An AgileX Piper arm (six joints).
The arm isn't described. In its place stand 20 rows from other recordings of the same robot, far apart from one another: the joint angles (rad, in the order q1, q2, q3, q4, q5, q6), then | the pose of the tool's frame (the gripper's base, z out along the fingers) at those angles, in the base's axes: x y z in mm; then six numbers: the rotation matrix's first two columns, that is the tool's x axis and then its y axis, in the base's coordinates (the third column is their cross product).
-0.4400, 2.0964, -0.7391, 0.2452, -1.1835, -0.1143 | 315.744 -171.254 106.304 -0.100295 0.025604 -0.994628 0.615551 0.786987 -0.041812
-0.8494, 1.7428, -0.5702, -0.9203, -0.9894, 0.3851 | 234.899 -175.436 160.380 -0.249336 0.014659 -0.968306 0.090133 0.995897 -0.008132
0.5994, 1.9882, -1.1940, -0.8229, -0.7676, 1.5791 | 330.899 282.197 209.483 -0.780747 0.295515 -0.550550 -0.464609 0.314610 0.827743
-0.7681, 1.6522, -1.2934, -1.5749, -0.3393, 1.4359 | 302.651 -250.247 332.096 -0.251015 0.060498 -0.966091 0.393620 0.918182 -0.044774
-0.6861, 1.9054, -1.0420, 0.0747, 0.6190, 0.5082 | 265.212 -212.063 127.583 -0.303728 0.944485 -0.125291 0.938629 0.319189 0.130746
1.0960, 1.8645, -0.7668, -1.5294, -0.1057, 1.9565 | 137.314 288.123 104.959 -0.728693 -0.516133 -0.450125 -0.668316 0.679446 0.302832
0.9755, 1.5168, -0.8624, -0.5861, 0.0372, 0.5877 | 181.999 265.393 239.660 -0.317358 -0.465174 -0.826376 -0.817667 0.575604 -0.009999
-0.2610, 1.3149, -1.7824, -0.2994, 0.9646, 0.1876 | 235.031 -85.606 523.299 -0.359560 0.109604 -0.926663 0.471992 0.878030 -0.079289
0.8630, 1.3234, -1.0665, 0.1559, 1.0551, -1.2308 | 153.312 198.071 300.920 0.468392 -0.845799 -0.255409 -0.875467 -0.405363 -0.263131
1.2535, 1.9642, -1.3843, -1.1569, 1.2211, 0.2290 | 194.939 342.739 224.749 -0.098481 -0.986422 0.131425 -0.508129 -0.063708 -0.858922
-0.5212, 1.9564, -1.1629, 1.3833, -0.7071, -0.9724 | 323.878 -252.929 187.606 -0.127570 0.380831 -0.915802 0.959298 0.281919 -0.016394
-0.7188, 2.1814, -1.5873, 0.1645, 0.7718, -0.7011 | 345.565 -288.541 143.324 -0.946592 0.101835 -0.305931 0.129319 0.989065 -0.070899
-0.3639, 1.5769, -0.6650, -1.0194, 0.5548, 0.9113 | 229.142 -130.965 162.099 -0.864484 0.297568 -0.405118 0.465327 0.778554 -0.421099
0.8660, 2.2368, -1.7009, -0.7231, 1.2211, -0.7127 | 328.547 298.971 160.949 0.156155 -0.837857 0.523078 -0.865699 -0.371081 -0.335953
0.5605, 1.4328, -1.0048, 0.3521, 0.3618, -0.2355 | 259.362 175.902 287.997 -0.589507 -0.258282 -0.765357 -0.554211 0.818636 0.150613
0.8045, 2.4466, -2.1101, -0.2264, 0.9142, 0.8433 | 376.808 368.154 151.851 -0.909050 -0.026379 -0.415851 -0.092612 0.985823 0.139914
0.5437, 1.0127, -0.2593, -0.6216, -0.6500, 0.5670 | 136.210 119.809 235.749 -0.134267 -0.027885 -0.990553 -0.778191 0.621835 0.087976
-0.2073, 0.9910, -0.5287, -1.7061, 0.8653, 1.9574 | 159.363 -103.664 296.074 -0.055337 0.131515 -0.989768 0.879874 0.475002 0.013923
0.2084, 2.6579, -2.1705, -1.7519, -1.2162, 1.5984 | 501.730 191.900 116.234 -0.363472 -0.251257 -0.897083 -0.929821 0.157405 0.332651
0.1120, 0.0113, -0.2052, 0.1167, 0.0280, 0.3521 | 40.668 4.872 278.292 0.170253 0.473770 -0.864035 -0.215010 0.873569 0.436632
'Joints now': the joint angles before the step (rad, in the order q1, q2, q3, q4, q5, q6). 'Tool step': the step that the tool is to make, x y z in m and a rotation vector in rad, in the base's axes. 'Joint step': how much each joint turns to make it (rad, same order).
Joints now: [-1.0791 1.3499 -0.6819 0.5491 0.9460 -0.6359]
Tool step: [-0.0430 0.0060 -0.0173 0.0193 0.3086 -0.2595]
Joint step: [-0.0587 -0.0483 0.0836 -0.3564 -0.0033 0.4189]
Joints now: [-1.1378 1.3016 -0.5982 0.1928 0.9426 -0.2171]
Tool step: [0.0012 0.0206 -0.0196 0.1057 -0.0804 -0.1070]
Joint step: [-0.0042 -0.0015 0.1052 0.1581 -0.0416 -0.0040]
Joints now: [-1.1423 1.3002 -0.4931 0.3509 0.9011 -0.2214]
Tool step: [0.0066 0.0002 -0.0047 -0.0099 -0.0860 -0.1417]
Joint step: [-0.0002 -0.0001 0.0343 0.1342 -0.0942 0.0242]
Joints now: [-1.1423 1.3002 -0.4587 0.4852 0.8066 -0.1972]
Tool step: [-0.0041 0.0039 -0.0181 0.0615 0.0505 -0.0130]
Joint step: [-0.0020 0.0622 0.0385 -0.0151 -0.0314 0.0126]
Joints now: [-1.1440 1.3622 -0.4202 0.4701 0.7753 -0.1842]
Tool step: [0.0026 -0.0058 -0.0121 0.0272 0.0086 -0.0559]
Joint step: [-0.0022 0.0725 0.0018 0.0377 -0.0552 0.0086]
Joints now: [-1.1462 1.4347 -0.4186 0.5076 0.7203 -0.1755]
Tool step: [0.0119 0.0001 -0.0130 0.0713 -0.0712 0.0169]
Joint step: [0.0168 0.0943 0.0000 0.1656 -0.0057 -0.1494]
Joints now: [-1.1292 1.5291 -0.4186 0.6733 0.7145 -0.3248]
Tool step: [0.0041 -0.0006 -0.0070 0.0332 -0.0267 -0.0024]
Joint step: [0.0016 0.0483 -0.0001 0.0723 -0.0021 -0.0656]
